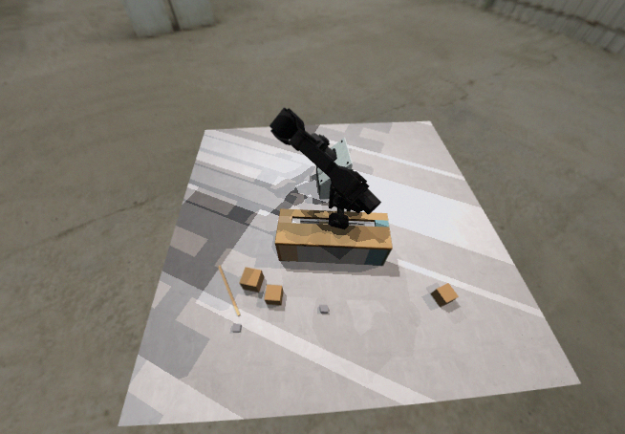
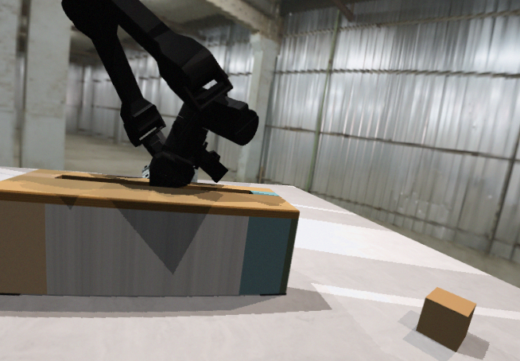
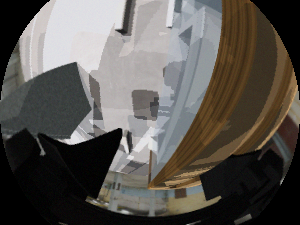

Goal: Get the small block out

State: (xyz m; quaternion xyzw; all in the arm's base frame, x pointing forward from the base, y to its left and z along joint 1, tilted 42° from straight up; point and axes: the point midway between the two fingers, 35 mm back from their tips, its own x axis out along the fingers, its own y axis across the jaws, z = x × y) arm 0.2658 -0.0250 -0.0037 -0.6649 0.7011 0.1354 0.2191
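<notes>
The long box is 4 cm ahead of my gripper tip, 1 cm to the left of it and 2 cm below it. From my gripper tip the other things lie so: thin stick (23 cm ahead, 37 cm to the right, 8 cm below).
</notes>
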